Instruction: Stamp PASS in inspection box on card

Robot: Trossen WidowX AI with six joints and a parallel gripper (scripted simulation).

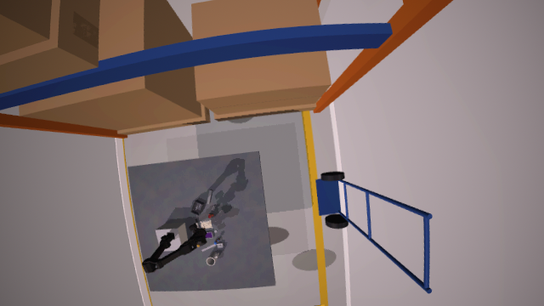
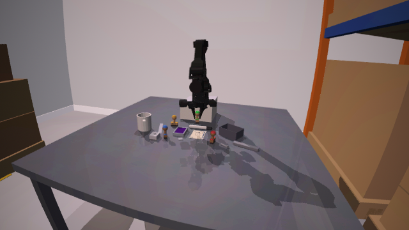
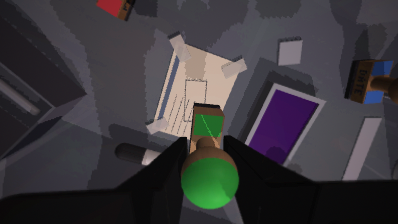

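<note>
Now: gripper tip 1 cm to the right of the cream card and 9 cm above it. Also, from my gripper tip: green-knobbed stamp (right at my gripper tip); then marker (8 cm behind, 1 cm to the left, 8 cm below); then purple ink pad (1 cm ahead, 9 cm to the right, 9 cm below).
</note>
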